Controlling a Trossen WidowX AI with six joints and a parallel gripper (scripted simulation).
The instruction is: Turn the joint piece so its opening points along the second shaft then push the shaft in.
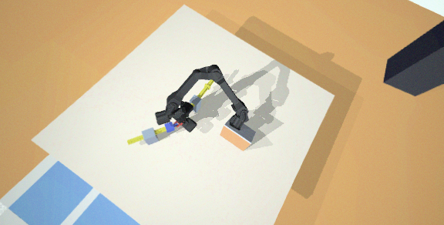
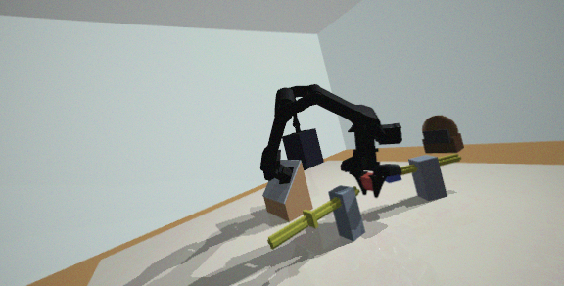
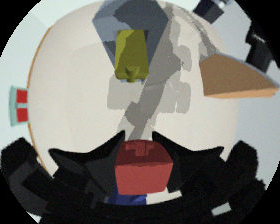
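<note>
Now: gripper tip 10 mm short of the red square joint piece, 20 mm to the right of it and 40 mm below it.
</note>
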